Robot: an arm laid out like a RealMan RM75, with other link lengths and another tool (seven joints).
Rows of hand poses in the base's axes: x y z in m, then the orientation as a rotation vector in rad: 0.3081, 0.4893, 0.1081, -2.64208, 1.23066, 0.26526; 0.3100, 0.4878, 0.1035, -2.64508, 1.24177, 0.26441; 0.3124, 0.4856, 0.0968, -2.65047, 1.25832, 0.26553; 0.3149, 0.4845, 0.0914, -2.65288, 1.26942, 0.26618; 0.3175, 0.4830, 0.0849, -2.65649, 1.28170, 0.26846; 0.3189, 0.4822, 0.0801, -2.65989, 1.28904, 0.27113; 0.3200, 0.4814, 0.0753, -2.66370, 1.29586, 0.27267; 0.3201, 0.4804, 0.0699, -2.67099, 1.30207, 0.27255; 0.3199, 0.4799, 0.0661, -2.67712, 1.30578, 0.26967; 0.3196, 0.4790, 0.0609, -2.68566, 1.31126, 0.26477; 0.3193, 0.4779, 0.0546, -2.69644, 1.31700, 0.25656
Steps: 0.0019, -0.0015, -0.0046, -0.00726, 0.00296, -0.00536; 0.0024, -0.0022, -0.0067, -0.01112, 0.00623, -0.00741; 0.0025, -0.0011, -0.0054, -0.00651, 0.00376, -0.00538; 0.0026, -0.0015, -0.0065, -0.00767, 0.00545, -0.00547; 0.0014, -0.0008, -0.0048, -0.00533, 0.00447, -0.00271; 0.0011, -0.0008, -0.0048, -0.00569, 0.00375, -0.00232; 0.0001, -0.0010, -0.0054, -0.00862, 0.00362, -0.00080; -0.0002, -0.0005, -0.0038, -0.00719, 0.00094, 0.00001; -0.0003, -0.0009, -0.0052, -0.01034, 0.00084, -0.00020; -0.0003, -0.0011, -0.0063, -0.01298, -0.00045, 0.00030
